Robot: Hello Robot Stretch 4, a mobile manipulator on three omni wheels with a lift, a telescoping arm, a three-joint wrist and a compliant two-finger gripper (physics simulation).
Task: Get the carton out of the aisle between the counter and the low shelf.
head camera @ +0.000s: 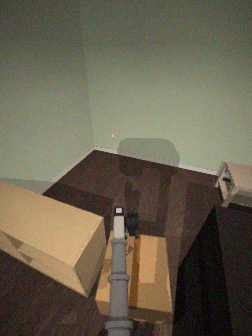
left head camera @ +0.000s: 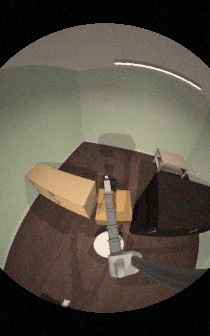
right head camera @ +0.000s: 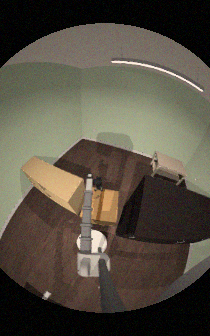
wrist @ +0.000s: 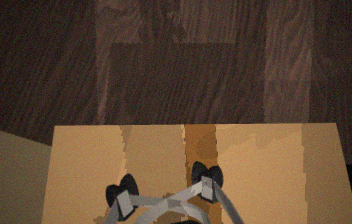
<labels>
A tan cardboard carton shows in the head camera view, in the left head camera view (121, 198), in the right head camera view and in the wrist view (290, 165). The same spot on the tan cardboard carton: (right head camera: 104, 203) is (head camera: 143, 264).
</labels>
